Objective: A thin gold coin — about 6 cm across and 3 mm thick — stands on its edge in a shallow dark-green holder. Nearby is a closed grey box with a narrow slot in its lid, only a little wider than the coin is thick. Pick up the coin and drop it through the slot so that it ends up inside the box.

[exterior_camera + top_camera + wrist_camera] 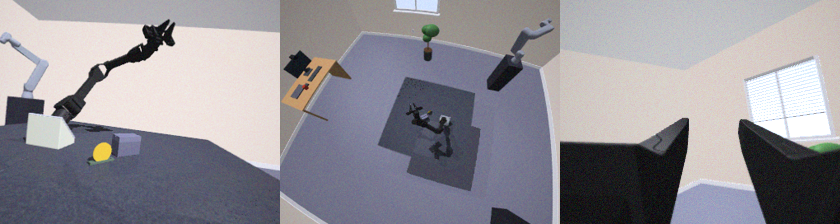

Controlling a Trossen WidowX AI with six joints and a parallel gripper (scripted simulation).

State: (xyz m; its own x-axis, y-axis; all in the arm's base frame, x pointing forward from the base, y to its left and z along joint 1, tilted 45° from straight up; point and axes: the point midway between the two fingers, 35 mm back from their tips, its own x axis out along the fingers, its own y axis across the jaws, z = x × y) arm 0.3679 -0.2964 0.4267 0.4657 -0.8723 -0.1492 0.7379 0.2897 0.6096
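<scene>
Now: the gold coin 19 cm behind my gripper tip, 16 cm to the right of it and 55 cm below it.
</scene>
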